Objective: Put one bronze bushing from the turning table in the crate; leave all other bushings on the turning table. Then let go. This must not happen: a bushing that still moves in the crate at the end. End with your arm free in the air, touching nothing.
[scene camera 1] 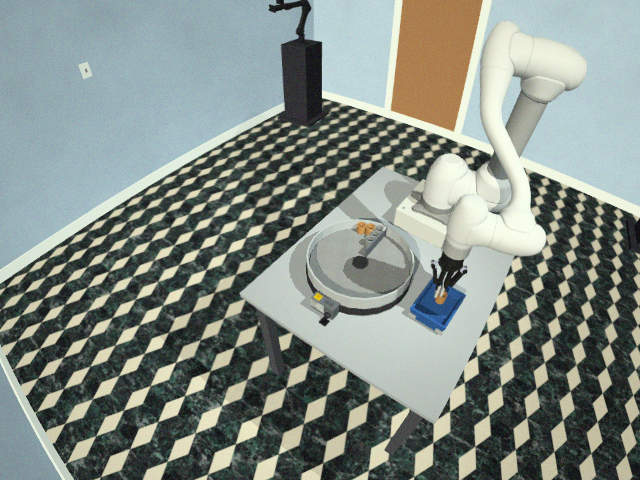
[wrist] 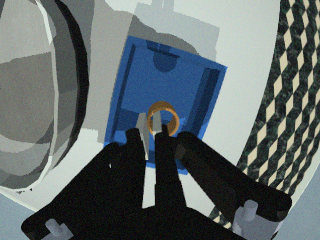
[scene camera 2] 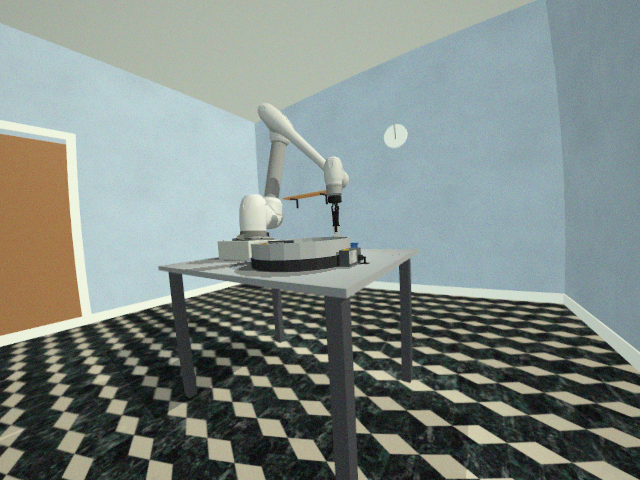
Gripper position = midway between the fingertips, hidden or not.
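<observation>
The gripper (scene camera 1: pixel 437 295) is visible, and the wrist view has the gripper (wrist: pixel 151 122) too. A turning table (scene camera 1: pixel 338 261) is present, as is a blue crate (scene camera 1: pixel 426 308); in the wrist view, the crate (wrist: pixel 149 71).
</observation>
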